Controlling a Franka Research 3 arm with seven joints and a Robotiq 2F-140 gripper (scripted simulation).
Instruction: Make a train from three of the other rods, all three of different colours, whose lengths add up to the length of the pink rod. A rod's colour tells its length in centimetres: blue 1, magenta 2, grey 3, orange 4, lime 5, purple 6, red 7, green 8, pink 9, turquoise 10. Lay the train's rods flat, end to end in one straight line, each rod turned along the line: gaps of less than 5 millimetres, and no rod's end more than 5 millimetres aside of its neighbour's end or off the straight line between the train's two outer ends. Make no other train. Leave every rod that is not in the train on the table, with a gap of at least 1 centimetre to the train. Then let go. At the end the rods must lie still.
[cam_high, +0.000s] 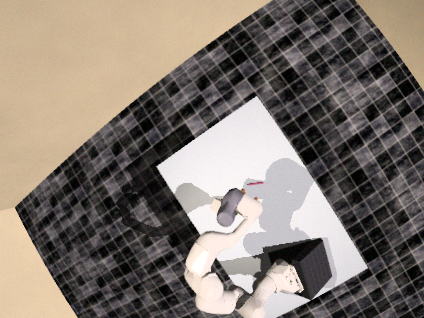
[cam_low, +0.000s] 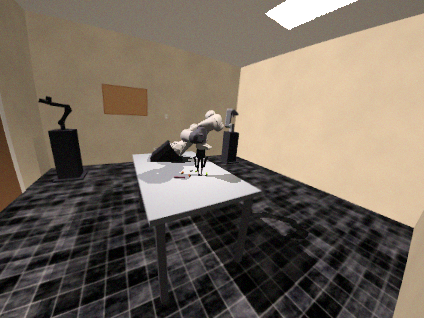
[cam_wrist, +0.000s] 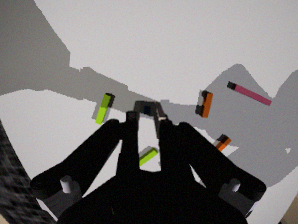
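My gripper is now 30 mm above the blue rod. The rest, counted from my hand: pink rod (190 mm to the right, 30 mm below); grey rod (110 mm behind, 30 mm to the right, 30 mm below).
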